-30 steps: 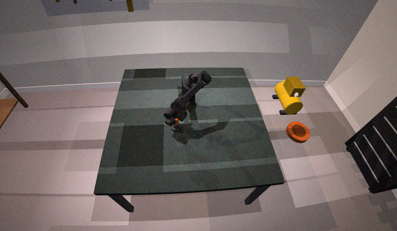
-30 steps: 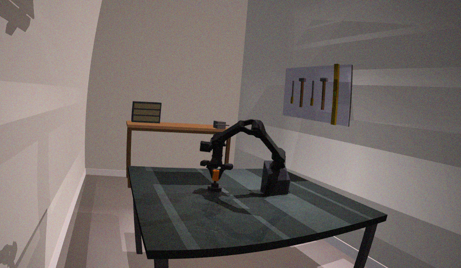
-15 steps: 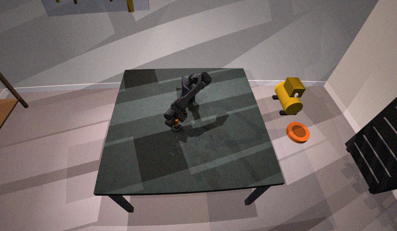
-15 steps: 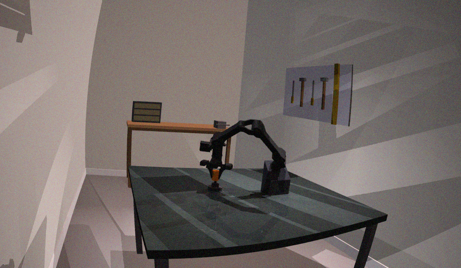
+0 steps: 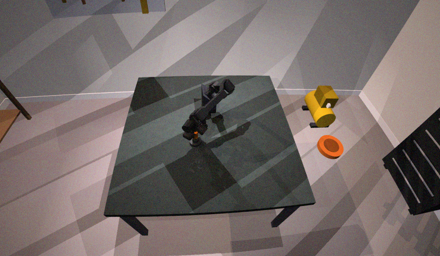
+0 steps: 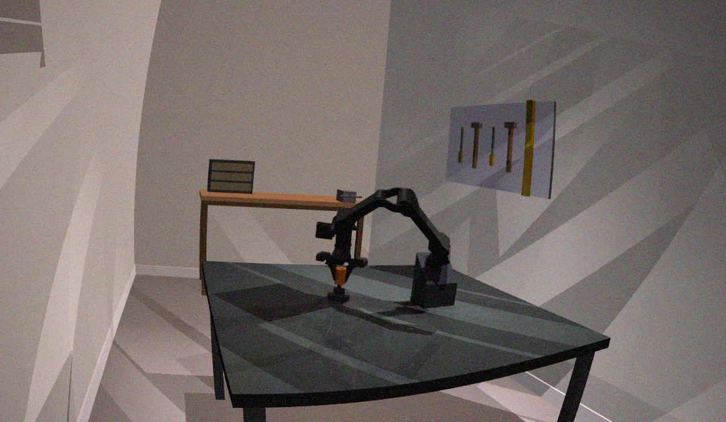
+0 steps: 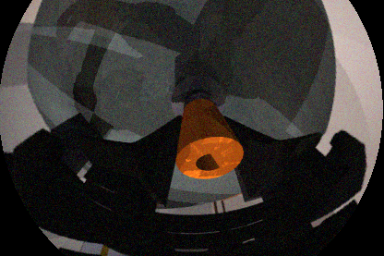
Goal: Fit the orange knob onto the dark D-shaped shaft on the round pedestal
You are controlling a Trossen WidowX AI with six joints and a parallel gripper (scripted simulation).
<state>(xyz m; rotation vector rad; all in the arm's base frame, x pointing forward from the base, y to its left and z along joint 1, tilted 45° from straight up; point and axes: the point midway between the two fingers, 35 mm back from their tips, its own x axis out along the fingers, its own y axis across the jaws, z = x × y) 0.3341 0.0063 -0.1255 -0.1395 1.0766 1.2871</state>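
Right now my gripper tip is 2 cm below the orange knob. The rest, counted from my gripper tip: round pedestal: 4 cm below.
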